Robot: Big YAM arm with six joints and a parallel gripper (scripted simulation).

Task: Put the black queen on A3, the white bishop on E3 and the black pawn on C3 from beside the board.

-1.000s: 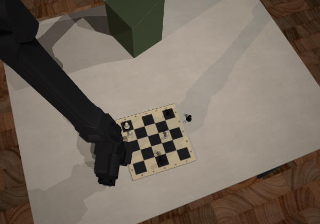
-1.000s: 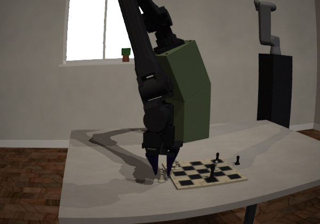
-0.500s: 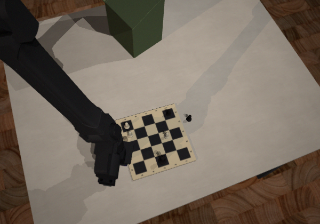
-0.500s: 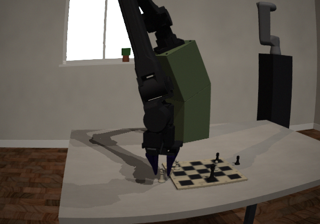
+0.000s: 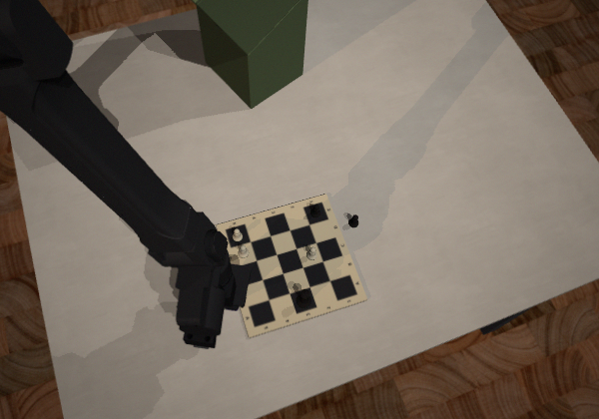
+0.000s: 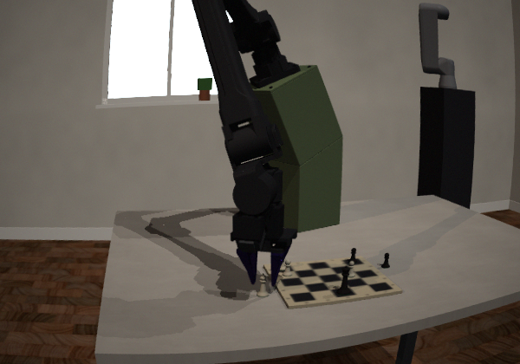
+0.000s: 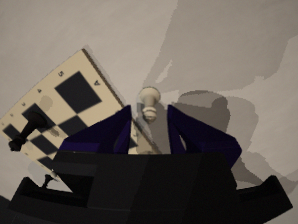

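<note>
Right now my hand is 1 cm above the white bishop. Also, from my hand: black queen: 13 cm to the left, 5 cm ahead; chessboard: 14 cm to the left, 3 cm below, 2 cm behind.
</note>
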